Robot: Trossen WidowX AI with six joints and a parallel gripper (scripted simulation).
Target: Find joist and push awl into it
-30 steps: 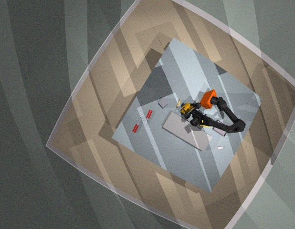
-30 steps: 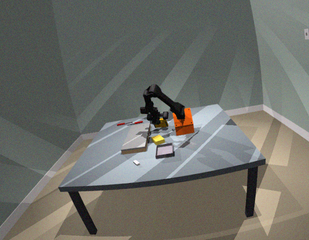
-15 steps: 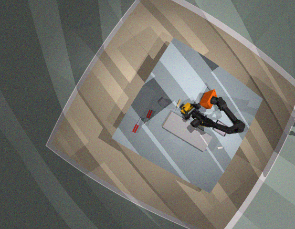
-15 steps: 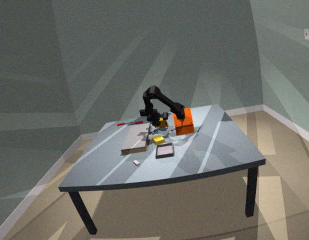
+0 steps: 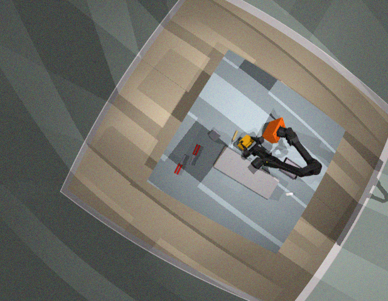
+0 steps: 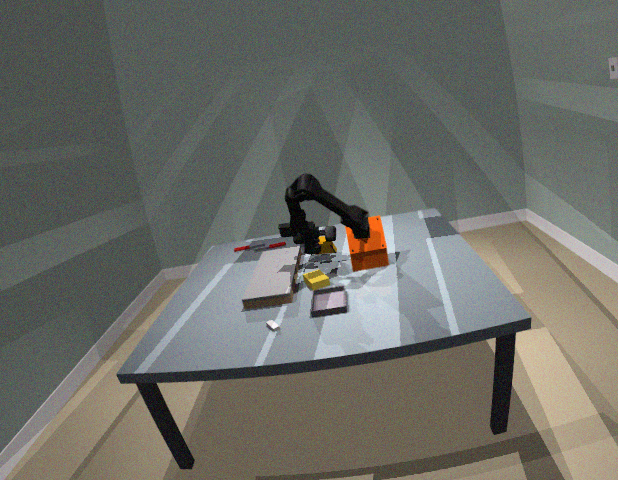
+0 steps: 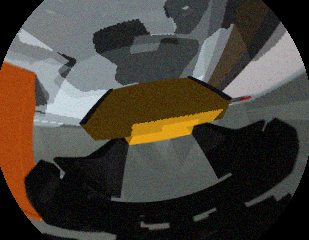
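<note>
My gripper tip is 3 cm short of the awl, 6 cm to the left of it and 7 cm above it. Round my gripper tip: square window (3 cm ahead, 2 cm to the right); yellow stud finder (1 cm ahead, 1 cm below); grey block (10 cm ahead, 21 cm to the right, 6 cm below).
</note>
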